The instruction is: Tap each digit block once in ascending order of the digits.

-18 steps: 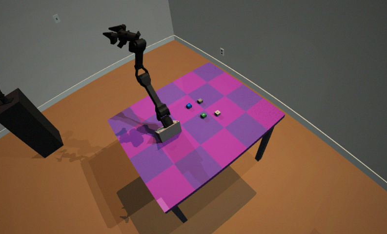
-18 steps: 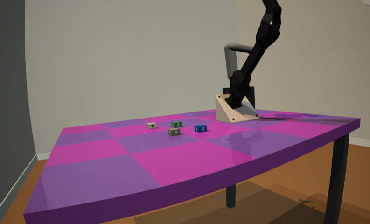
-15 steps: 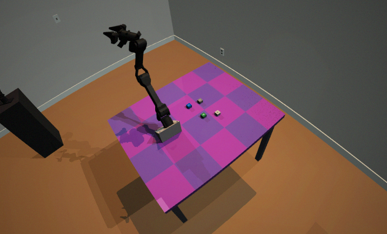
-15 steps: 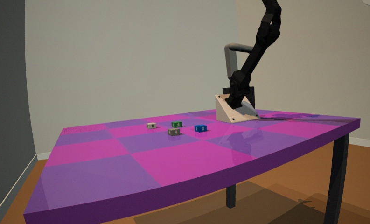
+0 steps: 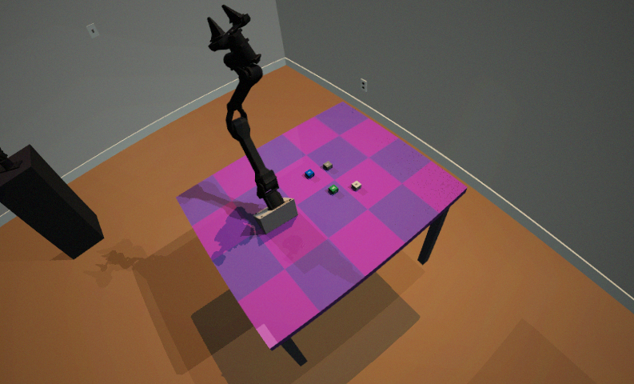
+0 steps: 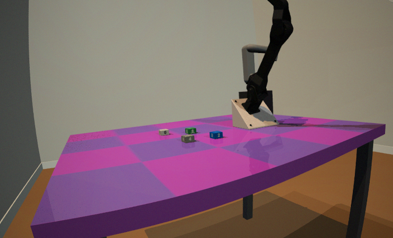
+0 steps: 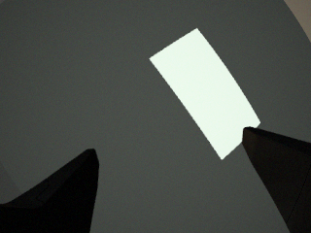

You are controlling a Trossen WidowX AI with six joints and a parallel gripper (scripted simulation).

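Right now my gripper tip is 270 mm short of the beige block marked 0, 360 mm to the left of it and 810 mm above it. Also, from my gripper tip: grey-tan block (260 mm ahead, 170 mm to the right, 810 mm below); then blue block marked 2 (160 mm ahead, 150 mm to the right, 810 mm below); then green block (180 mm ahead, 300 mm to the right, 810 mm below).
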